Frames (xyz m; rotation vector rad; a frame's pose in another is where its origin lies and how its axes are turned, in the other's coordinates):
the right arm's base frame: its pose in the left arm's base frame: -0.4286 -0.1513 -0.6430 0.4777 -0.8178 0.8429
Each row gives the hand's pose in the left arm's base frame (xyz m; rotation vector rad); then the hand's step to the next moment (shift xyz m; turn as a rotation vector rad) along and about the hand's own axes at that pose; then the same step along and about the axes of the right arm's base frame.
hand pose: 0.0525 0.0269 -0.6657 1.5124 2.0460 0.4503
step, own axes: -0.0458 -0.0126 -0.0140 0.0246 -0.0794 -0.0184
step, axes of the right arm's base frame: -0.0134 -0.0200 0.0433 -0.0593 0.0598 0.0123
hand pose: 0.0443 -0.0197 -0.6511 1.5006 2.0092 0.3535
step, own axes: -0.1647 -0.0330 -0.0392 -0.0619 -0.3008 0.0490
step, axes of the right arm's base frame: -0.0320 -0.0747 0.1521 -0.2963 0.0484 0.0812
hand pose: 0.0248 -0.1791 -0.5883 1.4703 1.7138 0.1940
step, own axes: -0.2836 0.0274 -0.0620 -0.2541 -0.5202 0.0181
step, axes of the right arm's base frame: 0.0402 -0.0866 0.2755 -0.4903 0.0721 0.2999
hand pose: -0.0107 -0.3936 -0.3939 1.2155 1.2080 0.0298
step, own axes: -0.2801 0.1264 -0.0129 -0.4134 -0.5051 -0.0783
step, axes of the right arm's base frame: 0.1532 0.0048 0.2666 -0.4458 0.1714 0.4517
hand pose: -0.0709 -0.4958 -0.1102 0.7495 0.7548 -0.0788
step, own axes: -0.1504 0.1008 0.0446 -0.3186 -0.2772 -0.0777
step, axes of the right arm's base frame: 0.1282 0.0626 0.1200 -0.2441 0.1704 0.3095
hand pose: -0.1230 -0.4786 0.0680 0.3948 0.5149 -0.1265
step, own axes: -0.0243 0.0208 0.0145 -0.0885 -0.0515 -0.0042
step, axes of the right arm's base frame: 0.0268 0.0179 0.0140 -0.0371 0.0476 0.0828
